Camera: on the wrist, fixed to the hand. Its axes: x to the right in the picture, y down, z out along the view.
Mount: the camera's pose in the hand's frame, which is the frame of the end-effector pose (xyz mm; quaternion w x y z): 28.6 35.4 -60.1 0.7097 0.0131 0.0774 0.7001
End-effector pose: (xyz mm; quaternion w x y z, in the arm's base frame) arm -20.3 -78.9 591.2 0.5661 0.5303 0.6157 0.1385
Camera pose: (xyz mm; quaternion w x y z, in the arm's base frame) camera -47.6 -15.8 622.0 0.2502 0.8041 0.1113 0.5276
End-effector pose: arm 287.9 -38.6 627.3 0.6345 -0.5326 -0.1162 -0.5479
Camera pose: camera 301.3 -109.2 604.4 0.8499 -0.4086 0.3324 0.0157
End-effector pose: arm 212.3 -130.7 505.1 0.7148 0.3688 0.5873 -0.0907
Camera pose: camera 194.2 -58.7 491.8 0.5205 0.6893 0.2127 0.4569
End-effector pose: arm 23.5 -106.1 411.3 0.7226 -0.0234 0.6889 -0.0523
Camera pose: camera -33.6 -71.7 376.2 0.4964 0.4792 0.5605 0.4579
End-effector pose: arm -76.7 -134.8 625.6 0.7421 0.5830 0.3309 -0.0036
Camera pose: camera -69.8 -60.4 635.9 0.4959 0.6554 -0.1159 0.5578
